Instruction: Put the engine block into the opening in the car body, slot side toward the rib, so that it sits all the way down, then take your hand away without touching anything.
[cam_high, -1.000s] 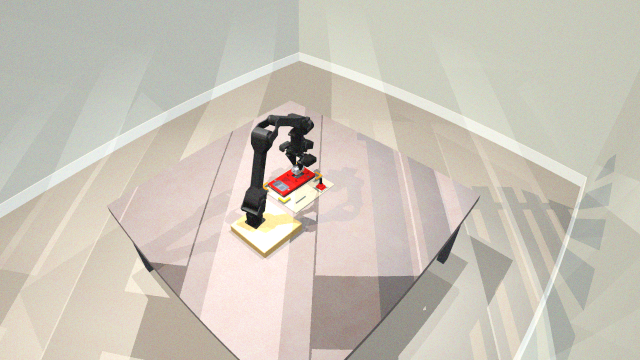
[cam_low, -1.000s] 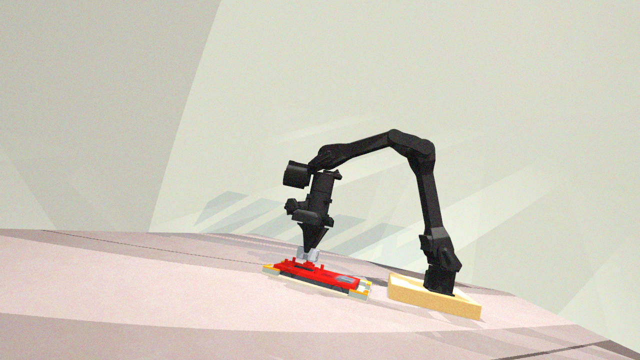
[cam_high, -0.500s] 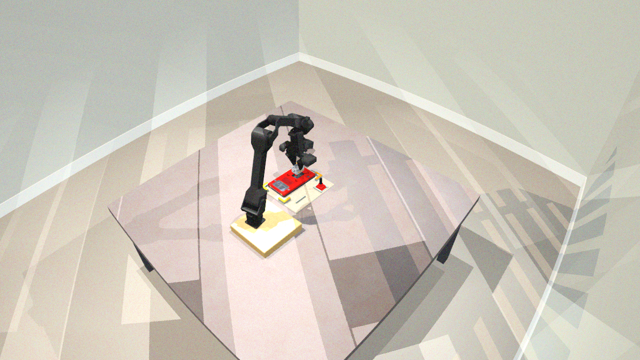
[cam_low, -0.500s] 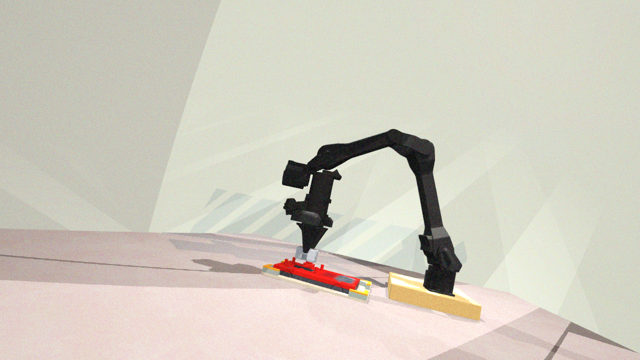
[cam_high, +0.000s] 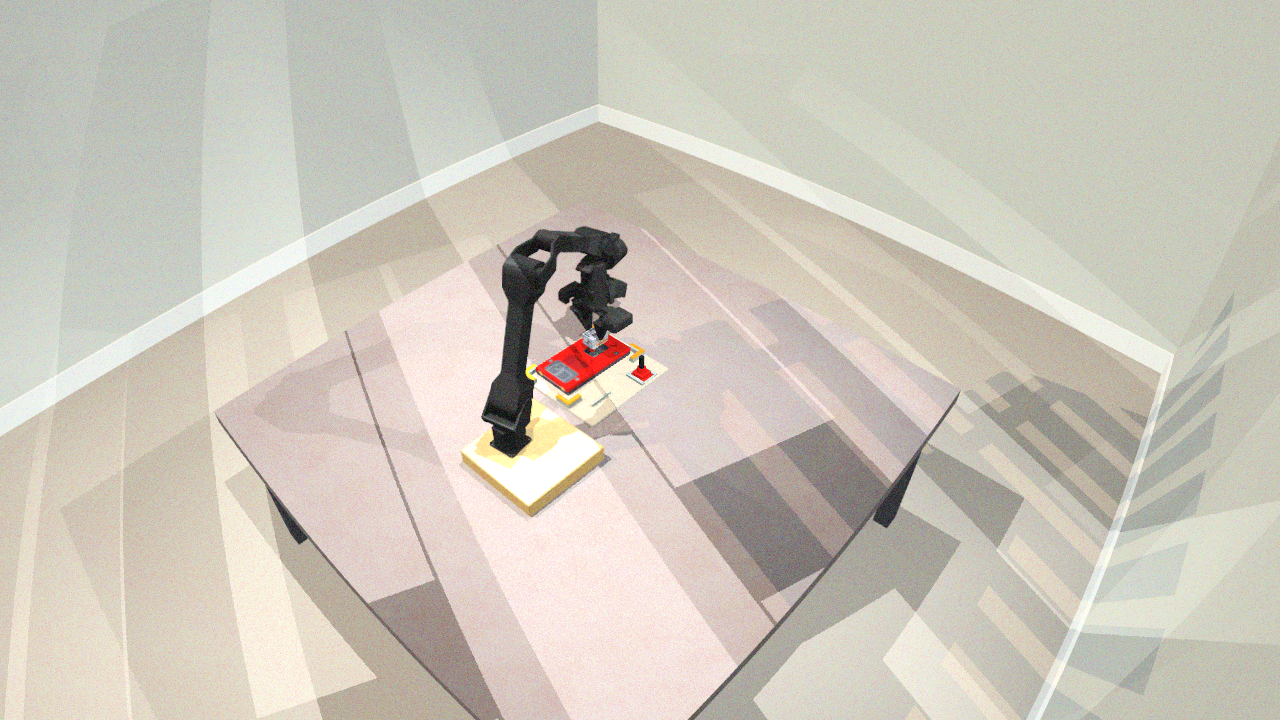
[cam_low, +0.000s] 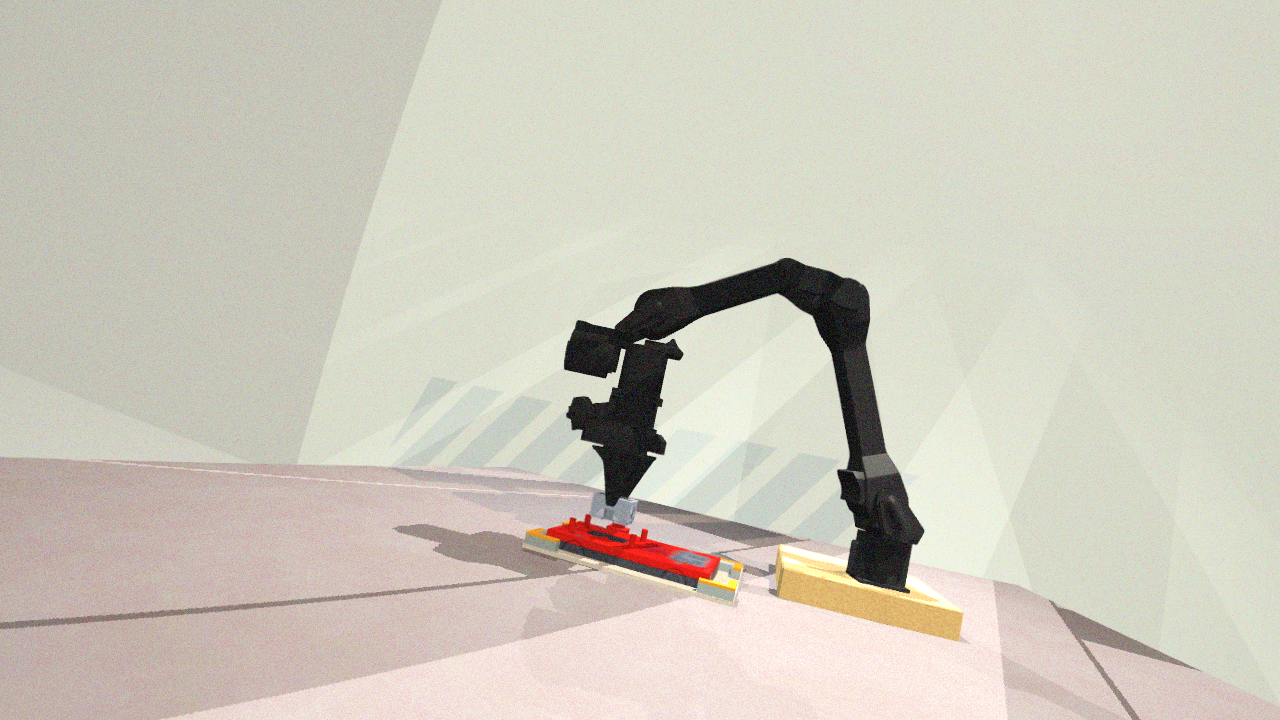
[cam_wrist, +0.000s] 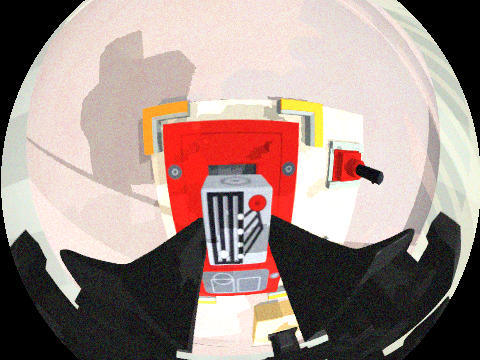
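My gripper tip is 130 mm to the left of the black post and 30 mm above it. Also, from my gripper tip: grey engine block 10 mm below.
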